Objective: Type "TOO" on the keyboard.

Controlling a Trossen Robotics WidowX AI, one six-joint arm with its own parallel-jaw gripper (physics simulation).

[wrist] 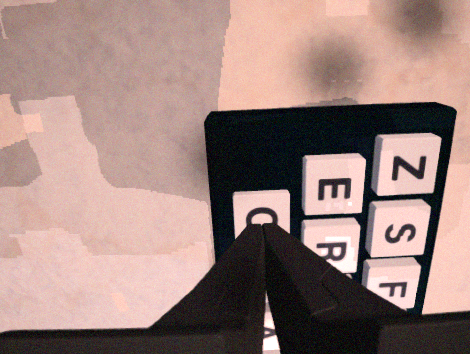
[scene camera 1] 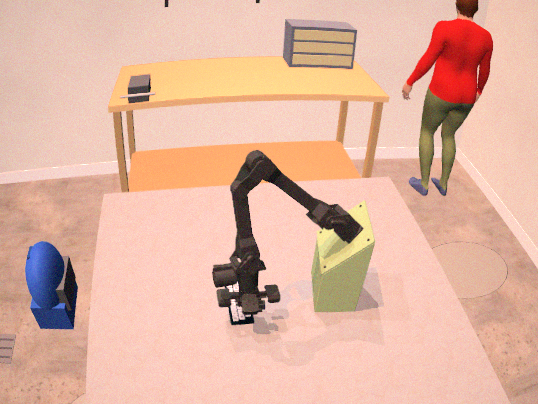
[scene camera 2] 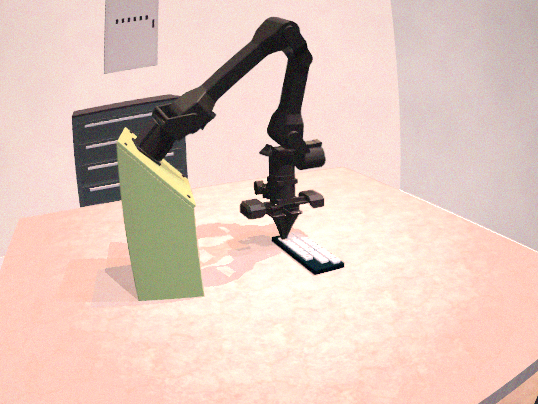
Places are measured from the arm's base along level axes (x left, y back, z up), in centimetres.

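Pixels of known places: gripper, fingertip midpoint: (wrist: pixel 261 236) (scene camera 2: pixel 283 239); arm's base, origin of the base link: (scene camera 1: pixel 351 231) (scene camera 2: pixel 145 152).
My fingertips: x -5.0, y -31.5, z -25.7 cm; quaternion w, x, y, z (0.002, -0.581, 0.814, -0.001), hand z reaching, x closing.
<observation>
Ahead of a thing's pixels: the offset from my fingertips to its top centre.
The small black keyboard @(dx -7.5, dy +0.4, dz +0.2 cm) (scene camera 2: pixel 316 270) (wrist: pixel 250 140) (scene camera 1: pixel 242 322) lies flat with rows of white letter keys. In the wrist view the O key @(dx +0.5, dy -0.2, dz +0.0 cm) (wrist: pixel 261 202) is at the end of the left row, its lower part hidden behind the fingertips. The E key @(dx +0.8, dy -2.5, dz +0.2 cm) (wrist: pixel 334 184), R key @(dx -1.1, dy -1.8, dz +0.2 cm) (wrist: pixel 327 240), Z key @(dx +0.6, dy -4.6, dz +0.2 cm) (wrist: pixel 407 164), S key @(dx -1.3, dy -4.0, dz +0.2 cm) (wrist: pixel 399 229) and F key @(dx -3.3, dy -3.3, dz +0.2 cm) (wrist: pixel 392 284) stand to its right. The T key cannot be made out. My gripper (wrist: pixel 261 236) (scene camera 2: pixel 284 237) is shut and empty, pointing straight down at the O key. Whether the tips touch it cannot be told.
A green slanted pedestal (scene camera 1: pixel 336 285) (scene camera 2: pixel 162 245) carries the arm's base beside the keyboard. Behind are a wooden table (scene camera 1: pixel 220 82) with a drawer box (scene camera 1: pixel 322 47), and a person in red (scene camera 1: pixel 460 65). A blue object (scene camera 1: pixel 45 275) stands at the left.
</observation>
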